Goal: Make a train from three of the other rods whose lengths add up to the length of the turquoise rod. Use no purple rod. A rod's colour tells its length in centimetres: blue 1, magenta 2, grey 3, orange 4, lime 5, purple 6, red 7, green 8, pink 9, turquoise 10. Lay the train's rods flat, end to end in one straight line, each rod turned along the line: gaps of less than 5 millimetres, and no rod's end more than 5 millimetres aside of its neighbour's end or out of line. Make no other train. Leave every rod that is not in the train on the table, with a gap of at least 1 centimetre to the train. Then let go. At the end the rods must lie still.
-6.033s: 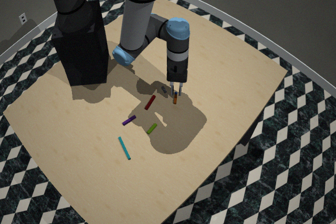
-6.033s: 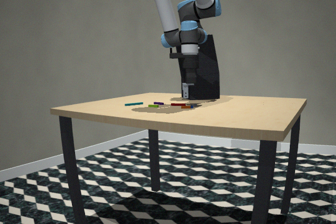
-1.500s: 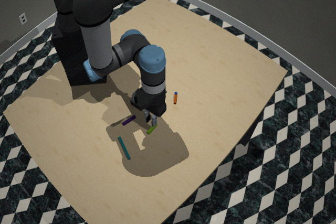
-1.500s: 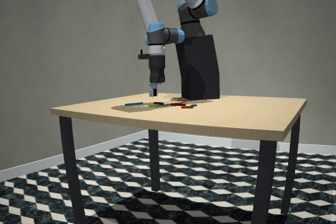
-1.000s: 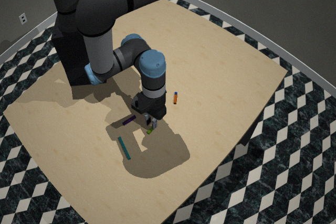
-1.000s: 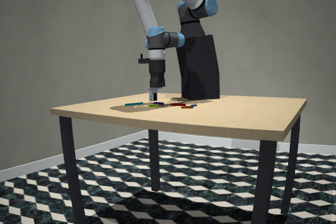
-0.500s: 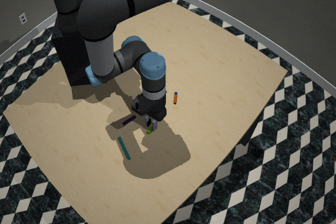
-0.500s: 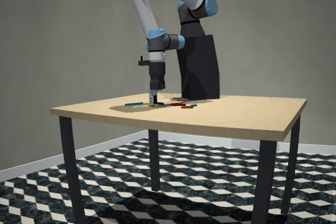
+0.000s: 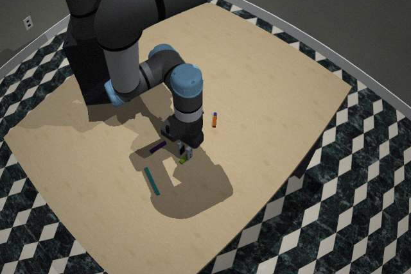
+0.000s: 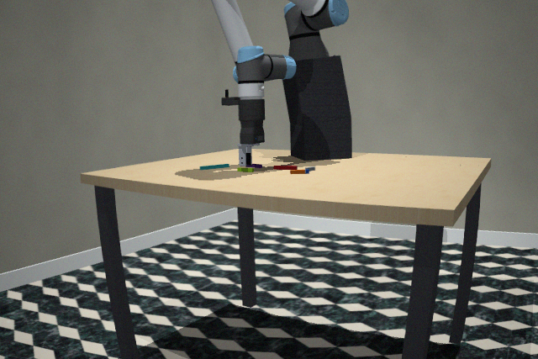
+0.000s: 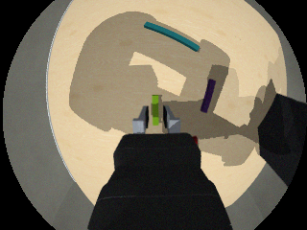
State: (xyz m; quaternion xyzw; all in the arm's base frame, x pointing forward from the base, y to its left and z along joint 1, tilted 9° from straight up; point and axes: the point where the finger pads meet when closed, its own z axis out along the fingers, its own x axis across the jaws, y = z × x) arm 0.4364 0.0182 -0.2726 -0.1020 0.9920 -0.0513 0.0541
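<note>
Right now my hand is 30 mm above the lime rod. Round my hand: red rod (90 mm behind, 70 mm to the left, 30 mm below); then purple rod (90 mm behind, 40 mm to the right, 30 mm below); then turquoise rod (130 mm to the right, 30 mm below).
</note>
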